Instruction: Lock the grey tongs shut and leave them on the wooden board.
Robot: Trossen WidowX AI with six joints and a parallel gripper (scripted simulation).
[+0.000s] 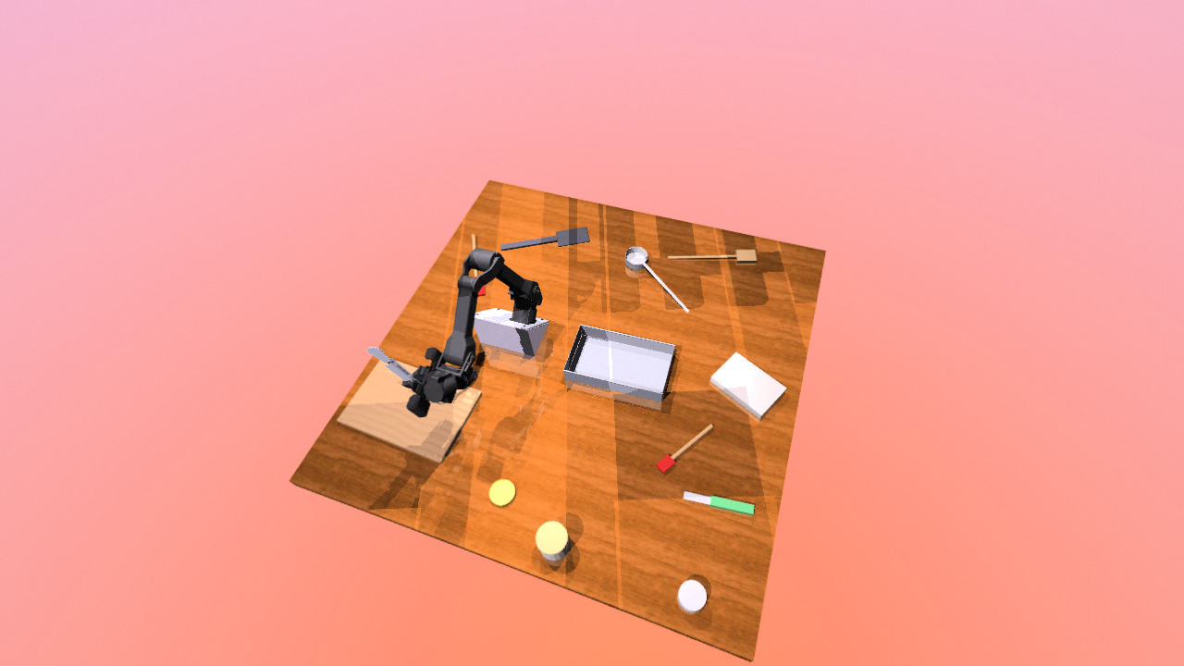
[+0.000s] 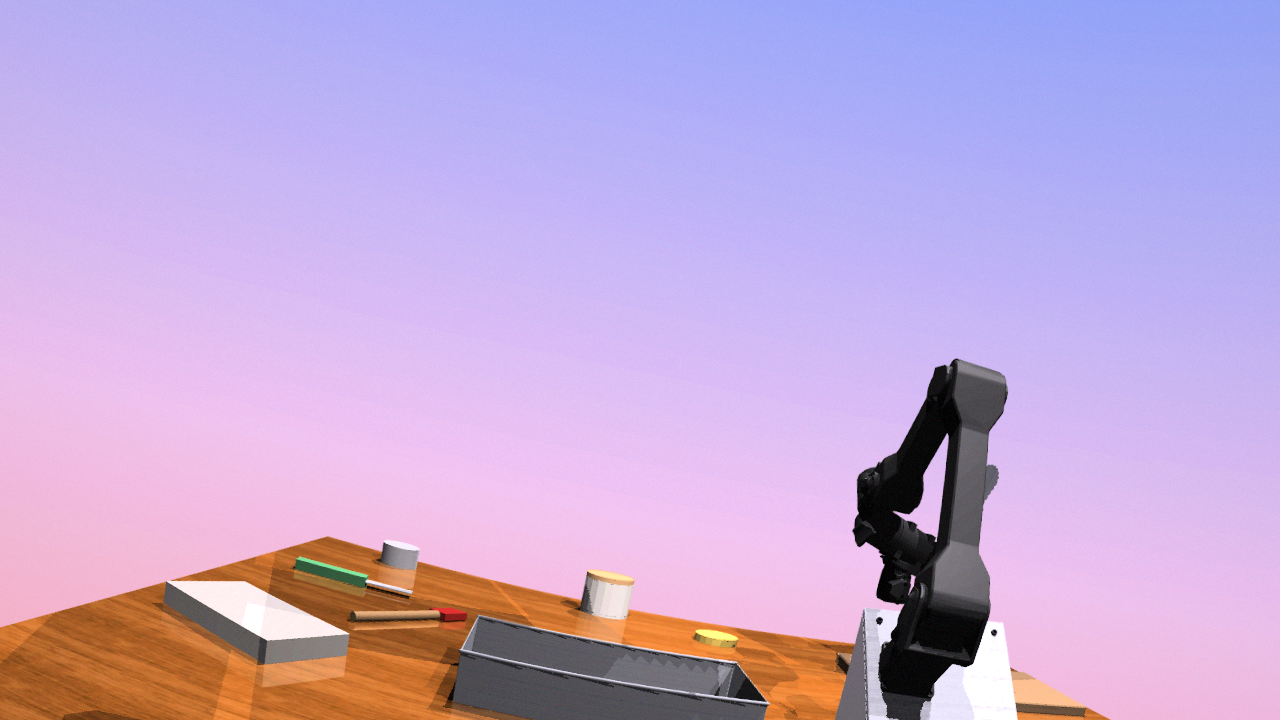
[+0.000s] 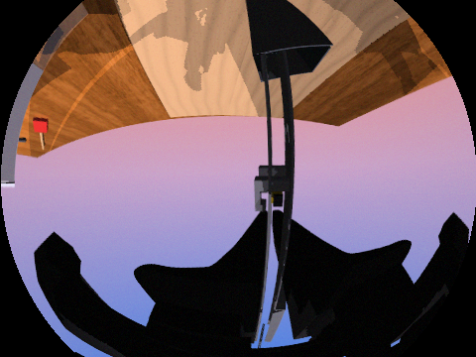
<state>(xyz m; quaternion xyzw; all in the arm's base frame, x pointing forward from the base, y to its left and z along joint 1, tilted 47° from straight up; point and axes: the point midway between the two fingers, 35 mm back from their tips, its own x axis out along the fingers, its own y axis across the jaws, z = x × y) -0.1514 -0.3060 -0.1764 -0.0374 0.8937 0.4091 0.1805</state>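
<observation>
Now: the wooden board 17 cm below my gripper tip and 4 cm behind it. The rest, counted from my gripper tip: grey roasting tin: 51 cm ahead, 34 cm to the left, 15 cm below; cork-topped jar: 52 cm ahead, 21 cm to the right, 14 cm below; dark spatula: 76 cm to the left, 17 cm below, 9 cm ahead.
</observation>
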